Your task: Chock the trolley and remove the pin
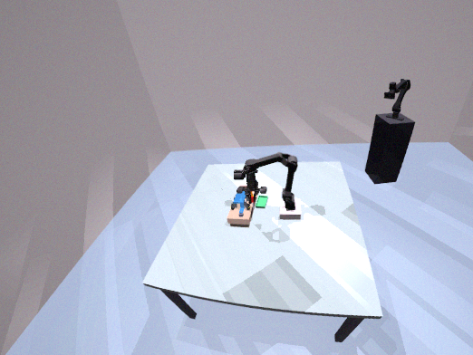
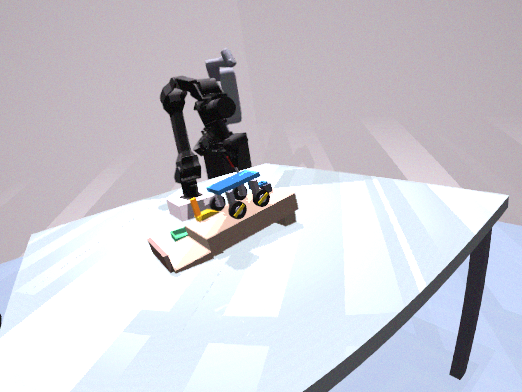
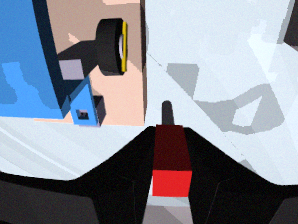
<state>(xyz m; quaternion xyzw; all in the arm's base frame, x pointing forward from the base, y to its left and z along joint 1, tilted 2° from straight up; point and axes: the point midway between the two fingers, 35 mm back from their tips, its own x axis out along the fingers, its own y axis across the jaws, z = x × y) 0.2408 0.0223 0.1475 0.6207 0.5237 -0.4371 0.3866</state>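
My gripper tip is 5 cm past the green tray, 17 cm to the left of it and 18 cm above it. The rest, counted from my gripper tip: blue-topped trolley: 9 cm ahead, 7 cm to the right, 6 cm below; red-headed stop pin: right at my gripper tip; wooden ramp: 9 cm ahead, 8 cm to the right, 12 cm below.
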